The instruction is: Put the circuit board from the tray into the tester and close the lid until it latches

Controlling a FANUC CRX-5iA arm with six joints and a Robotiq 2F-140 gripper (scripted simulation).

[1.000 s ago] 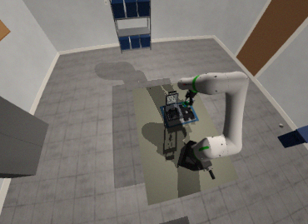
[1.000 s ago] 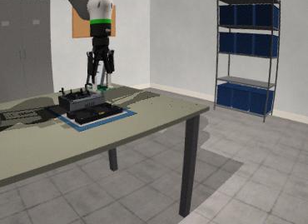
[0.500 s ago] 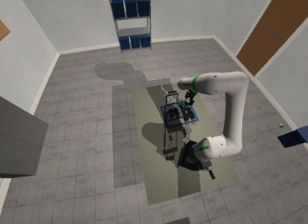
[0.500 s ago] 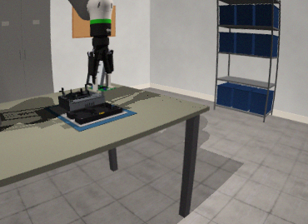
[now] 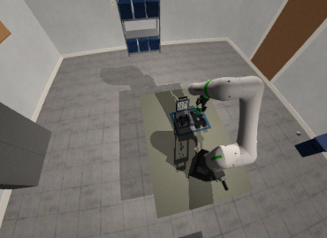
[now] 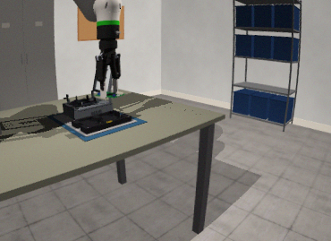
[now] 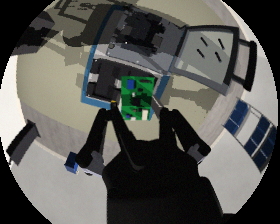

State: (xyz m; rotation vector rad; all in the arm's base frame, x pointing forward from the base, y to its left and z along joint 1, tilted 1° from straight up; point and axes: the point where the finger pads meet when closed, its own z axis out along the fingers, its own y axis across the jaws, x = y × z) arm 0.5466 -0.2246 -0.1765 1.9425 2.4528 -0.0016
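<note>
The green circuit board is 2 cm below my hand. Round my hand: tester lid 17 cm to the left, 9 cm ahead, 4 cm above; tester plate 18 cm to the left, 7 cm below, 3 cm behind.
</note>
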